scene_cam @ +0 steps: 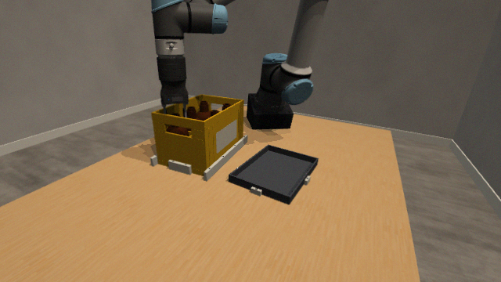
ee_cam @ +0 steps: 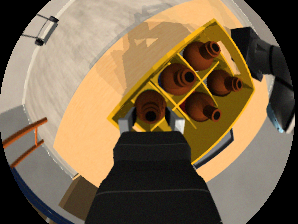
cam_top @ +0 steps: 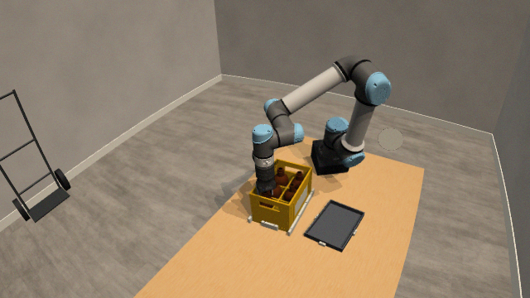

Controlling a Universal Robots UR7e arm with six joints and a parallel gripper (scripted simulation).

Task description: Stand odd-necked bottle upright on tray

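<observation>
My gripper is now 9 cm past the yellow crate, 8 cm above it and 3 cm to the right of it. Round my hand: dark tray 30 cm to the left, 15 cm below, 12 cm behind; bottle 10 cm behind, 7 cm to the left, 7 cm below.
</observation>
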